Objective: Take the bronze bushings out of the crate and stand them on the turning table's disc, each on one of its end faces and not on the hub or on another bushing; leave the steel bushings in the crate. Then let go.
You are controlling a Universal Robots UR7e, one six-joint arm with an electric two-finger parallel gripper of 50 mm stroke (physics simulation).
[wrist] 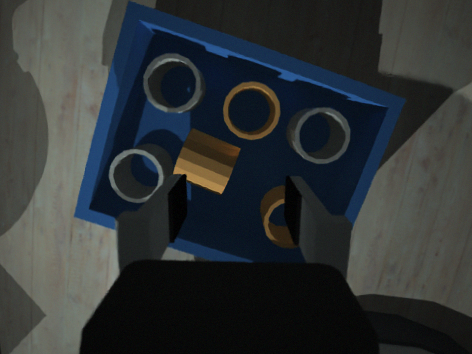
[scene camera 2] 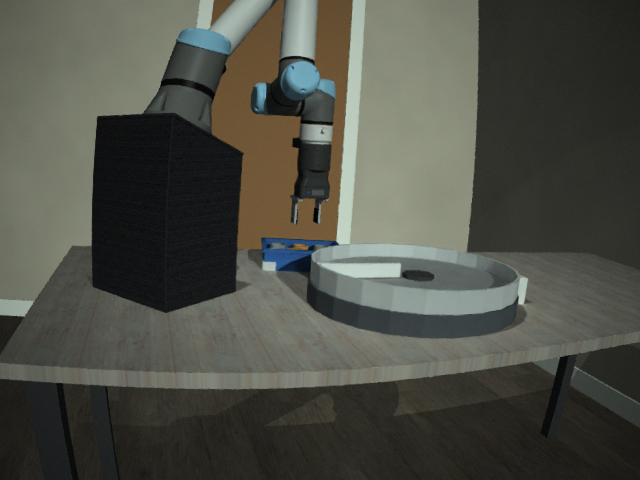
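Seen in the pictures: gripper, fingertip midpoint: (wrist: 235, 195) (scene camera 2: 305, 222); arm's base at its link origin: (scene camera 2: 172, 135).
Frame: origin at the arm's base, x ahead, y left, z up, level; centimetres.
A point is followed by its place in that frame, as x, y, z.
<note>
My gripper (scene camera 2: 306, 221) @(34.6, 20.4, -19.7) (wrist: 235, 195) @(34.6, 20.4, -19.7) is open and empty, above the blue crate (scene camera 2: 287, 261) @(29.3, 15.4, -27.8) (wrist: 99, 145) @(25.3, 21.3, -25.1). In the wrist view one bronze bushing (wrist: 227, 112) @(33.5, 24.5, -25.8) stands on end near the crate's middle. Another bronze bushing (wrist: 207, 161) @(32.5, 21.0, -25.8) lies on its side beside the left finger. A third bronze bushing (wrist: 268, 204) @(37.3, 18.2, -26.7) stands partly hidden behind the right finger. Steel bushings stand at upper left (wrist: 199, 82) @(31.4, 26.2, -25.8), lower left (wrist: 162, 156) @(29.0, 20.7, -27.6) and right (wrist: 296, 134) @(38.3, 23.6, -25.8). The turning table (scene camera 2: 387, 299) @(33.4, -28.7, -24.3) has a grey disc (scene camera 2: 465, 273) @(60.6, -10.9, -24.8) with a dark hub (scene camera 2: 418, 275) @(46.7, -14.6, -24.0); no bushing shows on its visible part.
A raised rim surrounds the disc, and a white bar (scene camera 2: 367, 270) @(36.5, -13.1, -23.2) reaches from the rim towards the hub. The black pedestal (scene camera 2: 201, 222) @(5.7, -9.6, -15.4) stands left of the crate. A small white block (scene camera 2: 268, 266) @(25.1, 15.9, -29.2) is at the crate's front corner, and a white piece (scene camera 2: 523, 290) @(72.0, -19.0, -27.1) is at the turning table's right side.
</note>
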